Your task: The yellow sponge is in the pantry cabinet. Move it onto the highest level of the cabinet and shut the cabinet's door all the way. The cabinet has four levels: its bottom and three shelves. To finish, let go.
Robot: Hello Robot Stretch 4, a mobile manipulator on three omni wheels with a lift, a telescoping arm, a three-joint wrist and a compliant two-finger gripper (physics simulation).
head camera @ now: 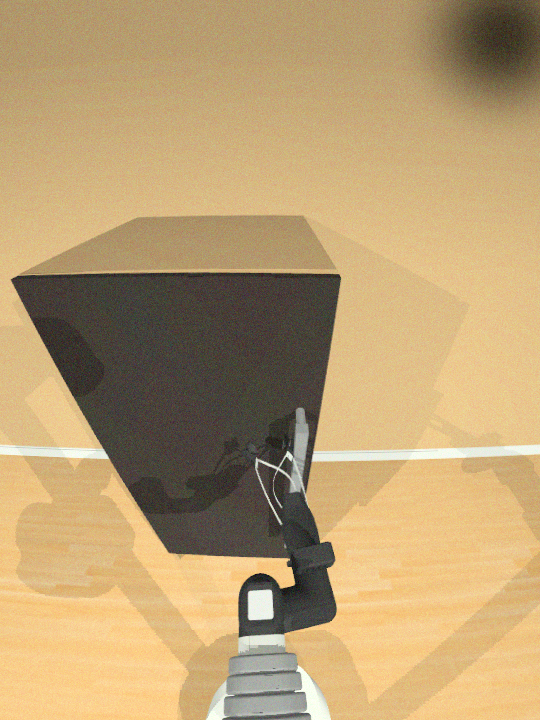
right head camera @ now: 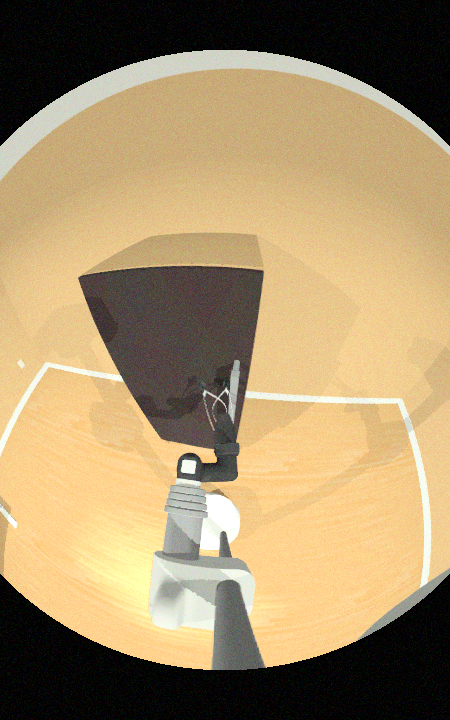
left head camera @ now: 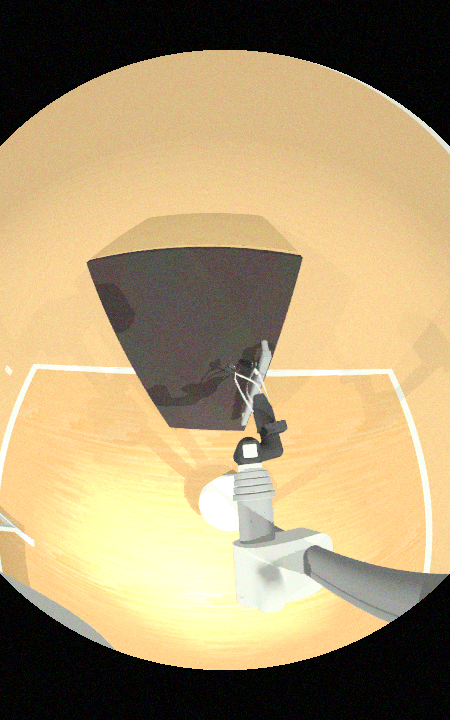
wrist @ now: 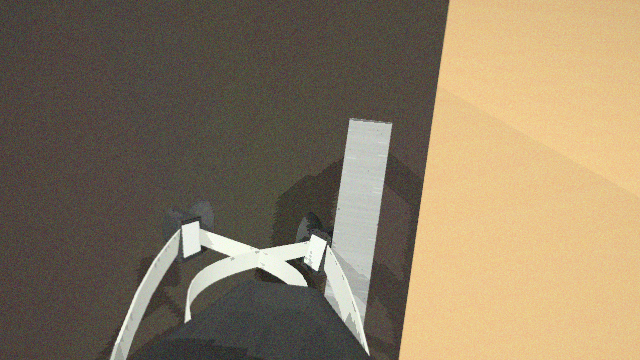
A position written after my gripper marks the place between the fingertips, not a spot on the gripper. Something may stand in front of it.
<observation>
In view: my gripper (head camera: 266,439) and a pantry cabinet door (head camera: 174,372).
The pantry cabinet door is seen too in the right head camera view (right head camera: 165,327), in the left head camera view (left head camera: 180,314) and in the wrist view (wrist: 118,118). My gripper is seen too in the right head camera view (right head camera: 212,378), in the left head camera view (left head camera: 239,360) and in the wrist view (wrist: 256,226).
</observation>
